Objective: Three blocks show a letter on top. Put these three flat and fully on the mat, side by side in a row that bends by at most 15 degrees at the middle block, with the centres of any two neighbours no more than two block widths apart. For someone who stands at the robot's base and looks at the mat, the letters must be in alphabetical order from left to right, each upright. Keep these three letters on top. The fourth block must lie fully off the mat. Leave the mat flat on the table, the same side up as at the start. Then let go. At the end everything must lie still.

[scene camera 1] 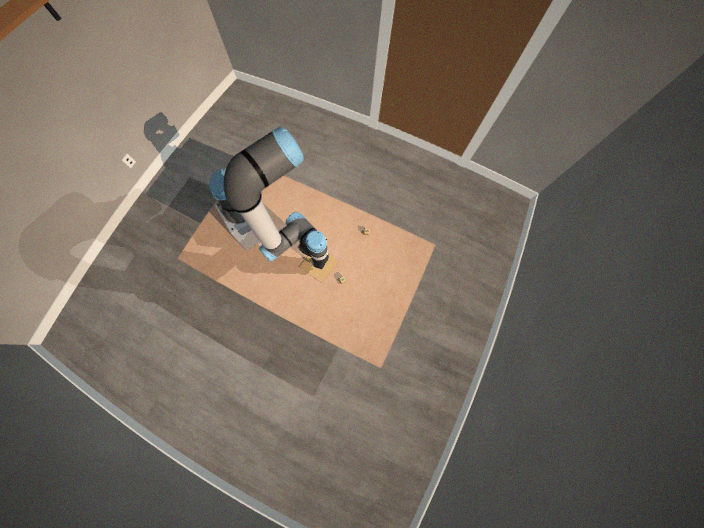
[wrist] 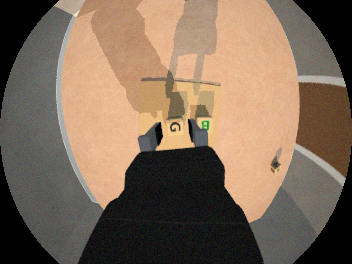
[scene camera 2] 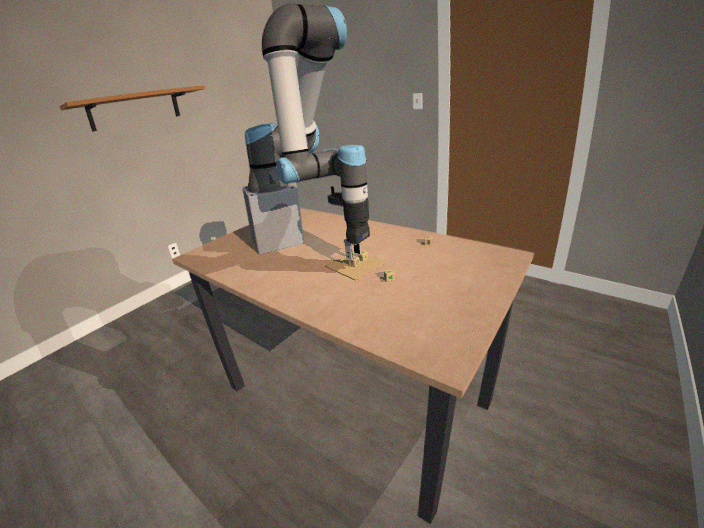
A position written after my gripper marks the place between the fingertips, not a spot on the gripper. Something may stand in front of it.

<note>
In view: my gripper (scene camera 2: 353, 255) and a mat (wrist: 158, 100).
My gripper is seen too in the wrist view (wrist: 175, 128).
</note>
